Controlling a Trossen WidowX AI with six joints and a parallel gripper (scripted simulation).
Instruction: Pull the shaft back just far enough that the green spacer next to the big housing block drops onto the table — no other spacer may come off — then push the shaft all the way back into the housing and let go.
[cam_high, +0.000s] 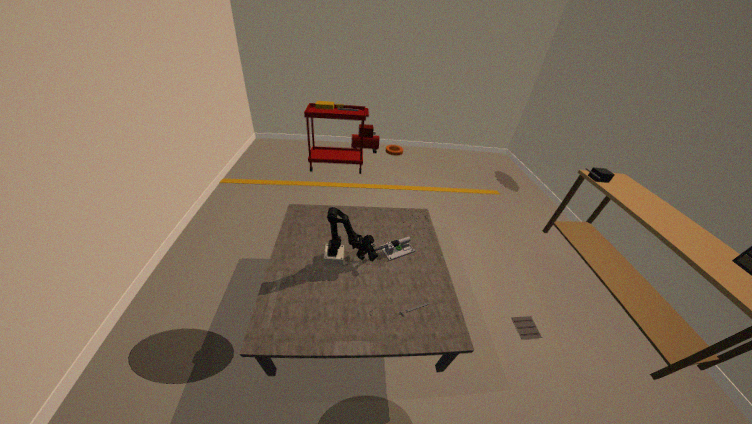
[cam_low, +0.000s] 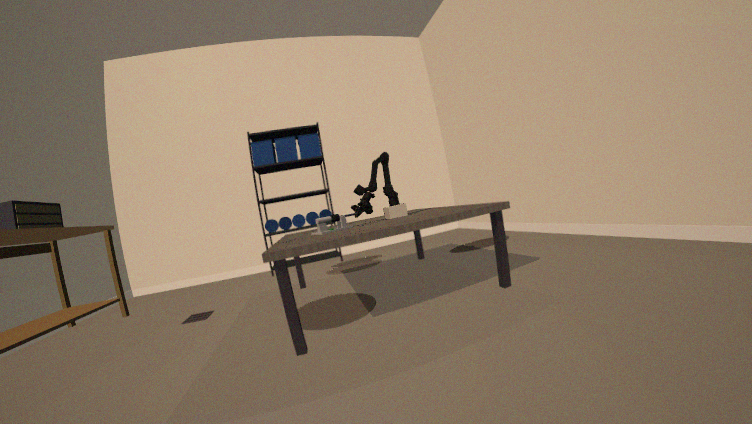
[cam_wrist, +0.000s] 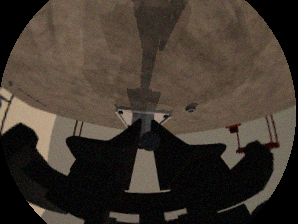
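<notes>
The shaft is 60 mm ahead of my gripper tip, 30 mm to the left of it and 20 mm above it. From my gripper tip the other things lie so: small grey object 120 mm to the left, 50 mm below; then green spacer 190 mm ahead, 90 mm to the left, 40 mm below.
</notes>
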